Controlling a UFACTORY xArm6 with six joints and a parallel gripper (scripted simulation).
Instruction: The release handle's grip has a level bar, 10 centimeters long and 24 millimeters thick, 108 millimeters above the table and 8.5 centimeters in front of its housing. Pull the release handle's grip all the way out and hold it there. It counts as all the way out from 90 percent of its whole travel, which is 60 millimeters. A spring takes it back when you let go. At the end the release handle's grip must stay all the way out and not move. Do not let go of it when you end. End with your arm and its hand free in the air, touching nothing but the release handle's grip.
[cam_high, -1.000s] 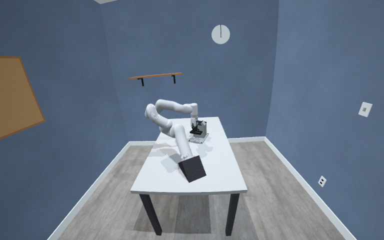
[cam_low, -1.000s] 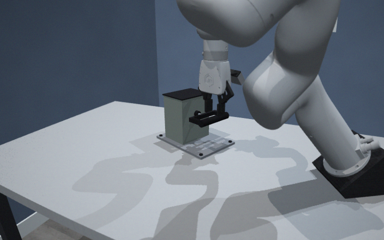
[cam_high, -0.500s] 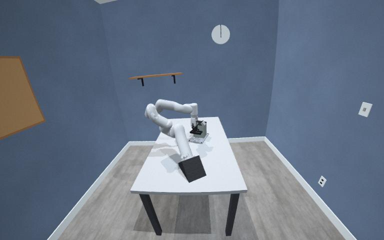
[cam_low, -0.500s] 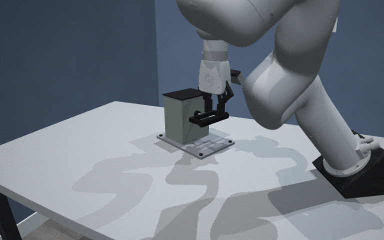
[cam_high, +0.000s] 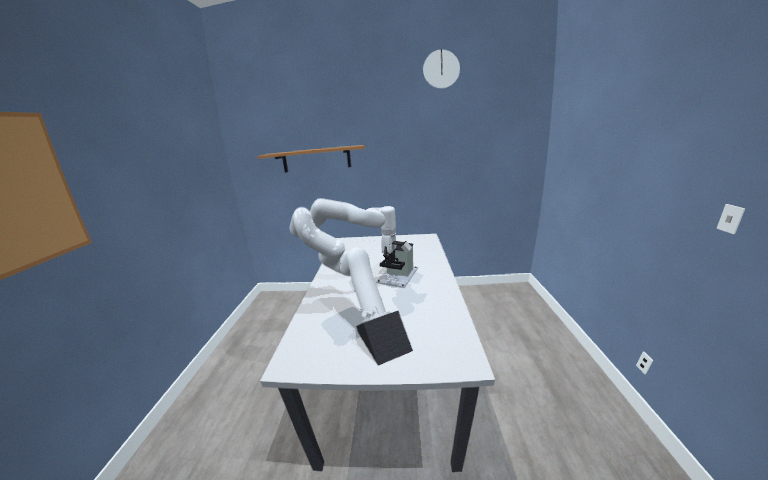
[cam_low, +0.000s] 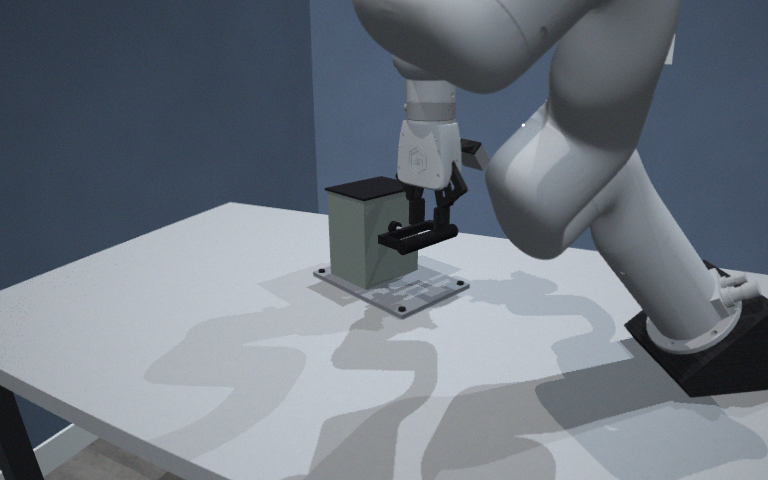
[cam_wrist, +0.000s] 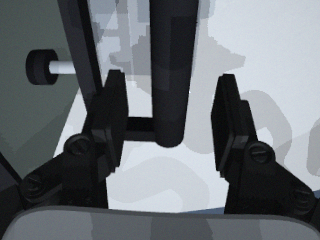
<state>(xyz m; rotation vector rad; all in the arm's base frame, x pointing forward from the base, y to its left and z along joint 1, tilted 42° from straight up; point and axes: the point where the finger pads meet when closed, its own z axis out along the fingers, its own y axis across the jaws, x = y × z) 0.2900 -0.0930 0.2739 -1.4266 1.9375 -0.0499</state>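
Right now the grey baseplate is 9 cm ahead of my hand, 1 cm to the right of it and 14 cm below it.
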